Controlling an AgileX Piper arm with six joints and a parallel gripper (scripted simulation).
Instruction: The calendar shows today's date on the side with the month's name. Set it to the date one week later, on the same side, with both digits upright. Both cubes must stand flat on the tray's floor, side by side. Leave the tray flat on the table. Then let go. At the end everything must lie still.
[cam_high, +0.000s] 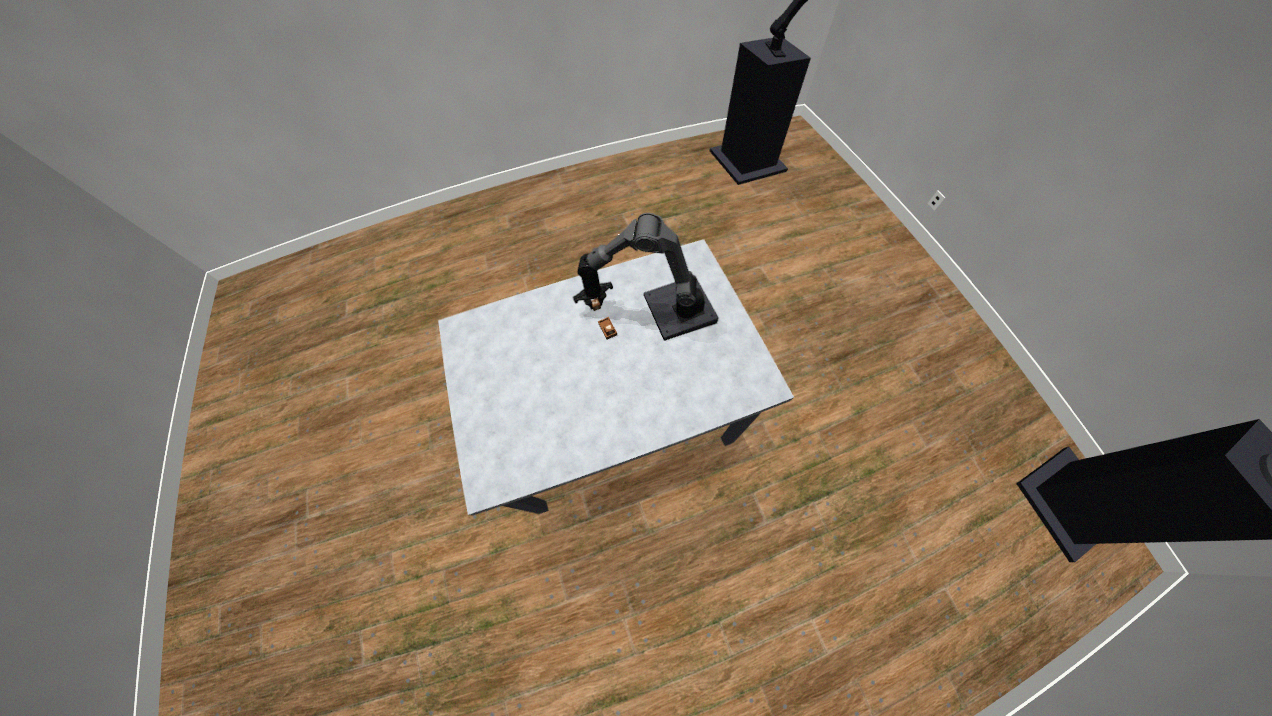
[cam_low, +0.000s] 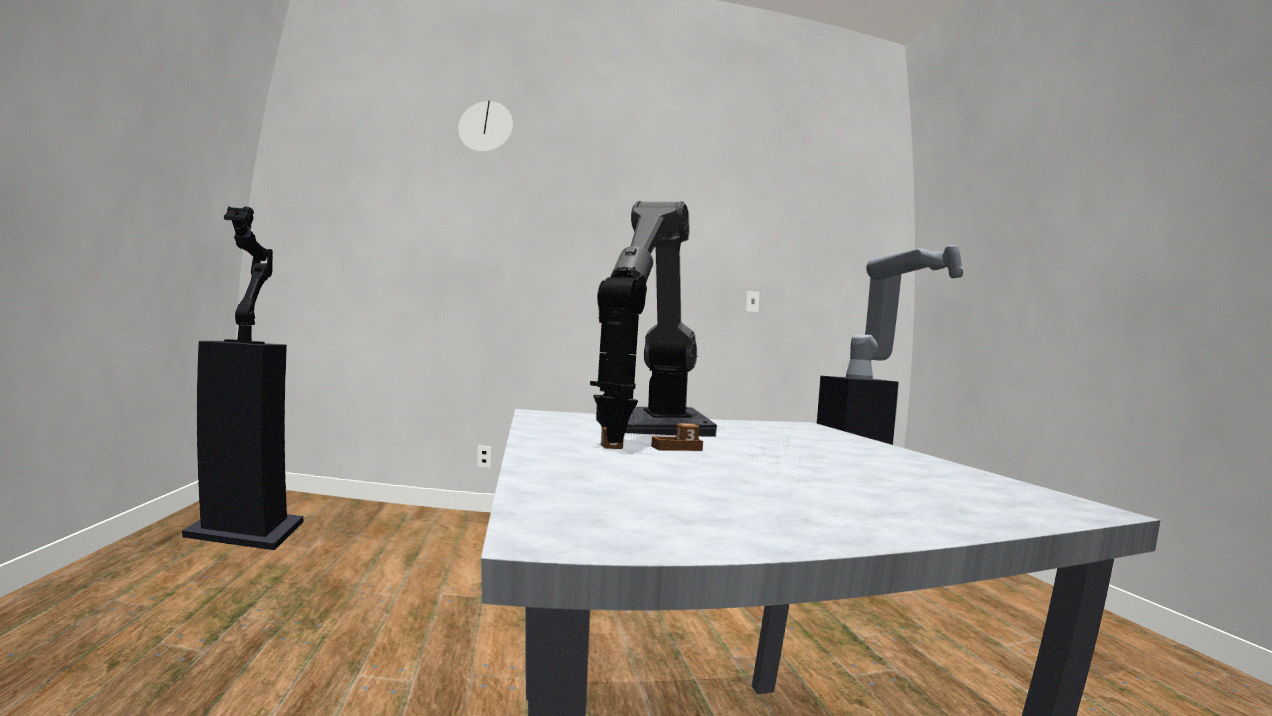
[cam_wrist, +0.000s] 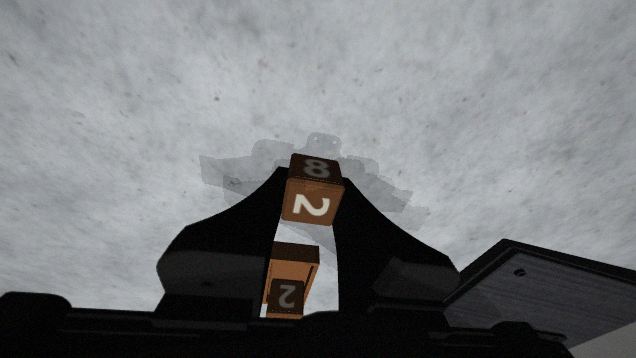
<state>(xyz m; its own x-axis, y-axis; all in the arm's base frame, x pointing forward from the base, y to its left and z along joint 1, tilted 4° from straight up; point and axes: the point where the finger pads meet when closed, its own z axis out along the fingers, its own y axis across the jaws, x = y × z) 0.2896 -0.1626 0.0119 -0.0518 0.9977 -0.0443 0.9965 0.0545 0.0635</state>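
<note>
Now: hand 1 cm past the brown cube, 12 cm to the right of it and 1 cm below it. Also, from my hand: tray 1 cm behind, 11 cm to the left, 1 cm below.
</note>
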